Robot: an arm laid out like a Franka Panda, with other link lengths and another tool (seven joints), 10 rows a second.
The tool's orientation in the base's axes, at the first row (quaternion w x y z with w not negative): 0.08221 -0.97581 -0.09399 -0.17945
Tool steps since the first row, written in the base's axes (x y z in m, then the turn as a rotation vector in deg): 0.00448 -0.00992 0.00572 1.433 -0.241 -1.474; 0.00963 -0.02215 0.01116 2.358 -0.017 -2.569; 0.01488 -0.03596 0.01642 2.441 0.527 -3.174; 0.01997 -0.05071 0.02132 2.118 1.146 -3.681; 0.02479 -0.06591 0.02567 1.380 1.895 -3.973; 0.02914 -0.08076 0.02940 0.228 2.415 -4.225; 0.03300 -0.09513 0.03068 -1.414 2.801 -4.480; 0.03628 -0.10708 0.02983 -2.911 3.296 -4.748; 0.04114 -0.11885 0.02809 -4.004 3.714 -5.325; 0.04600 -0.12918 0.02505 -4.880 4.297 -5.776; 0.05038 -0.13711 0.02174 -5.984 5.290 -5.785
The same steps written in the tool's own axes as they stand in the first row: 0.00468 0.00984 -0.00570 0.739 0.725 1.792; 0.00951 0.02210 -0.01137 1.222 0.844 3.155; 0.01413 0.03593 -0.01714 1.161 0.411 3.846; 0.01832 0.05068 -0.02282 0.775 -0.193 4.326; 0.02200 0.06588 -0.02817 0.106 -1.039 4.493; 0.02507 0.08072 -0.03304 -0.964 -1.756 4.441; 0.02687 0.09530 -0.03571 -2.505 -2.447 4.201; 0.02773 0.10769 -0.03615 -3.901 -3.211 4.044; 0.02974 0.12034 -0.03521 -5.051 -3.776 4.291; 0.03150 0.13177 -0.03278 -5.930 -4.470 4.527; 0.03309 0.14081 -0.02980 -6.794 -5.666 4.358
